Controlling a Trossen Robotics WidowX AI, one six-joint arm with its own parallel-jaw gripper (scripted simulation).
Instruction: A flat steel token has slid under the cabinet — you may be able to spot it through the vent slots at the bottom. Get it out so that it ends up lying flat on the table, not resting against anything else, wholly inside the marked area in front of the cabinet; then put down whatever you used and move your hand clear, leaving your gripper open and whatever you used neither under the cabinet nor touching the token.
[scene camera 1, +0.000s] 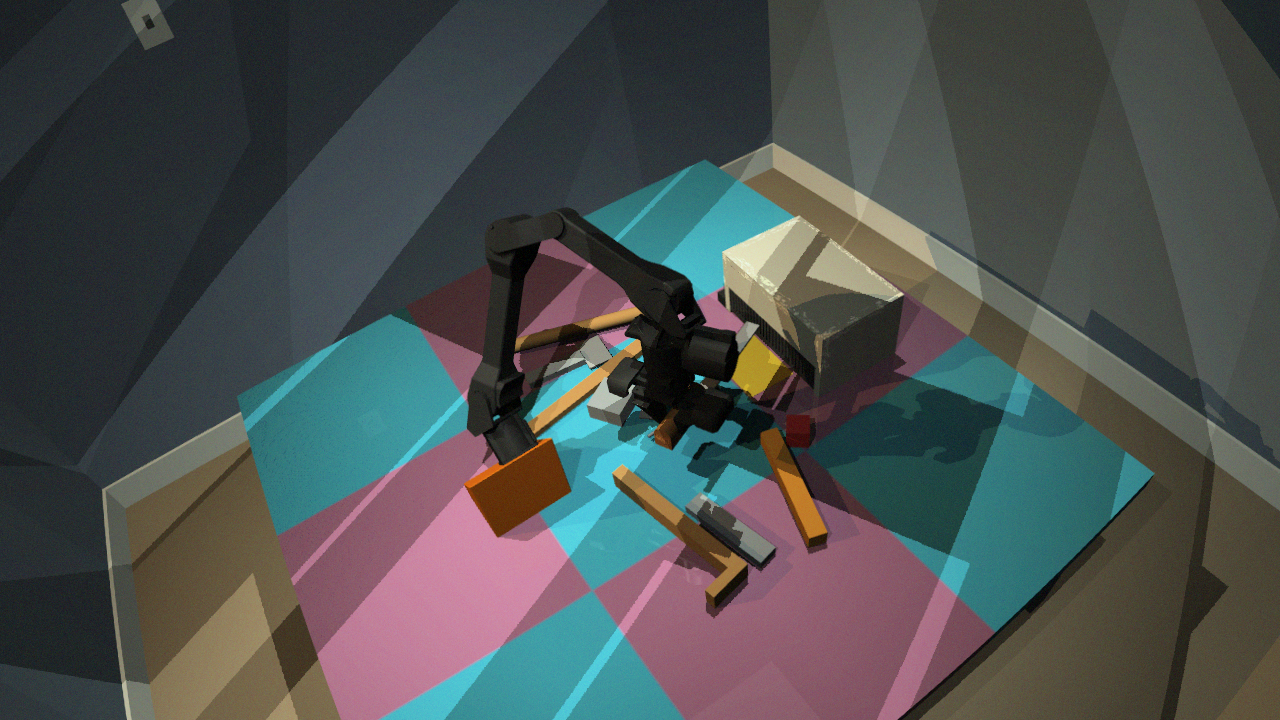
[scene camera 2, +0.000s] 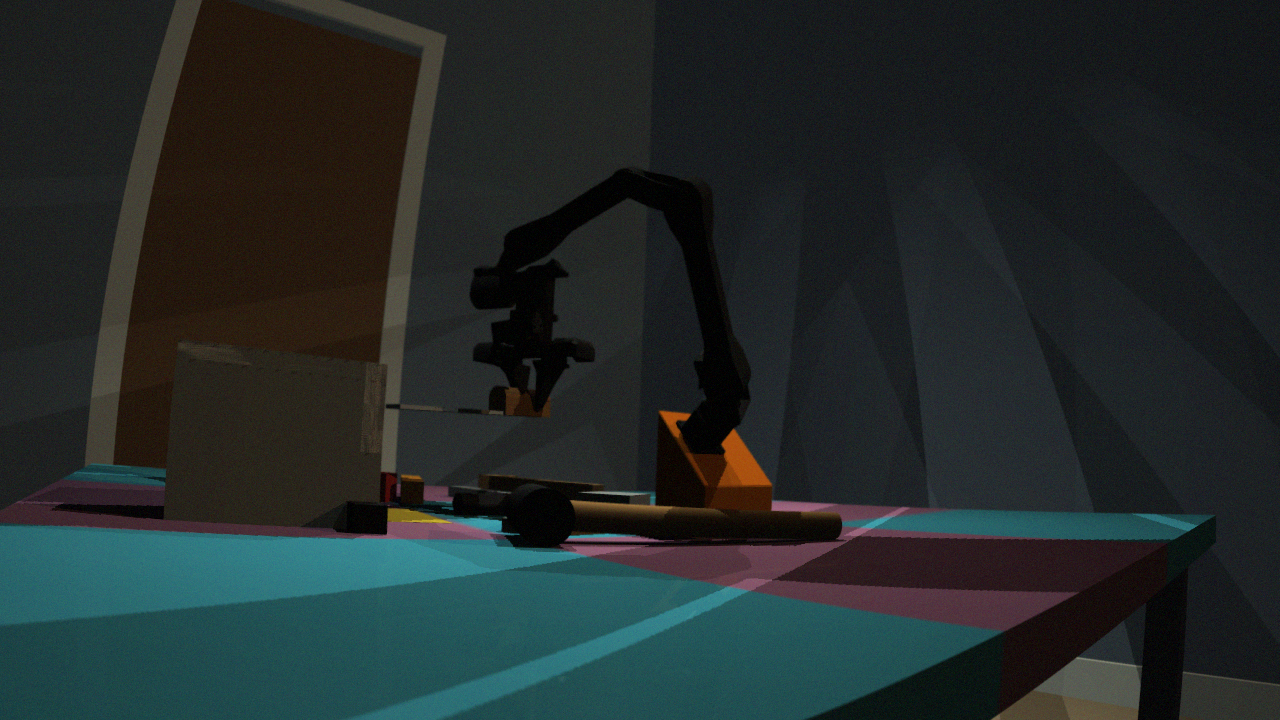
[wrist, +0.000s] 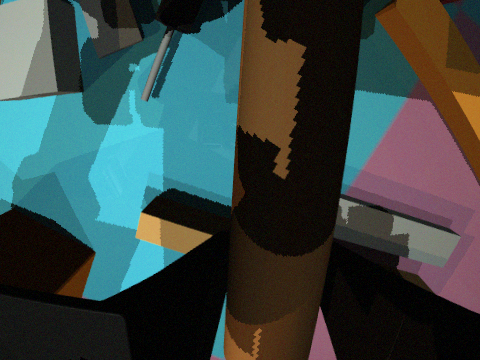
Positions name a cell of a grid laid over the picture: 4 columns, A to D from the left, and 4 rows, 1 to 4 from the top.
my gripper: scene camera 1 C3; scene camera 2 B3; wrist C3
l-shaped wooden stick: scene camera 1 C4; scene camera 2 B3; wrist B3
